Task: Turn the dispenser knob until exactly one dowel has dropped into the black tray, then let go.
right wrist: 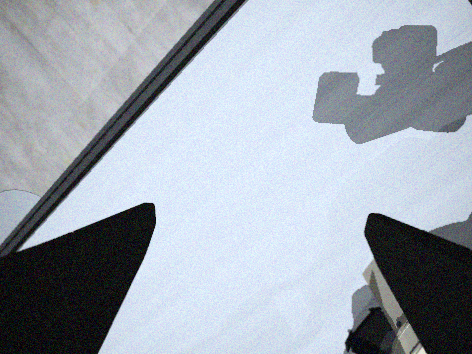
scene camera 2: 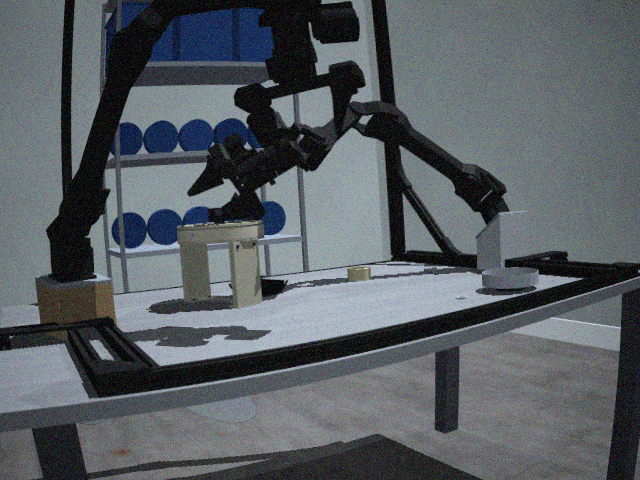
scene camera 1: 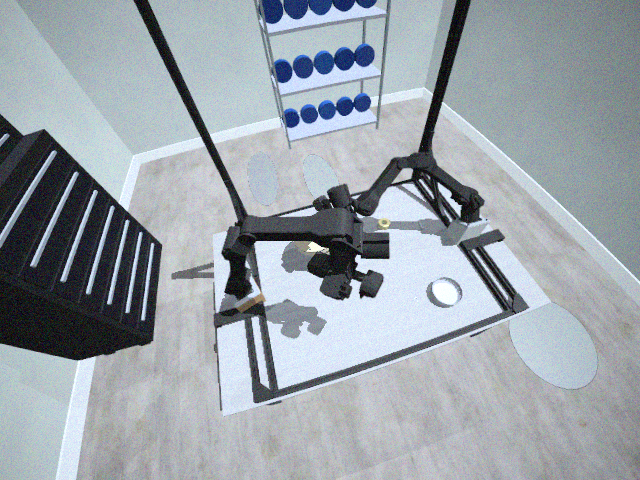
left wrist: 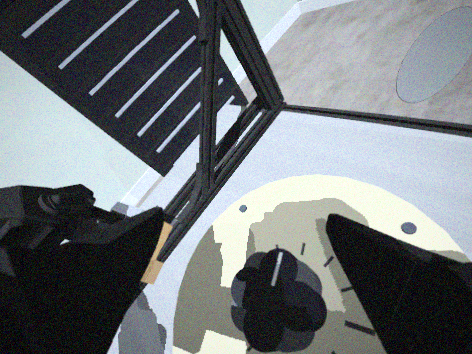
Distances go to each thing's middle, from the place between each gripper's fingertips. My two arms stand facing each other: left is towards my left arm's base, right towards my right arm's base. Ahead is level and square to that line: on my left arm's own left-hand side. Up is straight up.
My left gripper is now 20 mm short of the lobed knob [left wrist: 275, 296], 30 mm to the right of it and 30 mm above it. Round my left hand: cream dispenser [scene camera 2: 232, 231] 20 mm ahead, 30 mm to the left, 30 mm below; white dish [scene camera 1: 446, 291] 350 mm ahead, 440 mm to the left, 160 mm below.
Now: the lobed knob 300 mm behind my right hand, 20 mm to the right of it and 110 mm below it. Also, from my right hand: cream dispenser 300 mm behind, 20 mm to the right, 120 mm below; white dish 30 mm ahead, 390 mm to the left, 240 mm below.
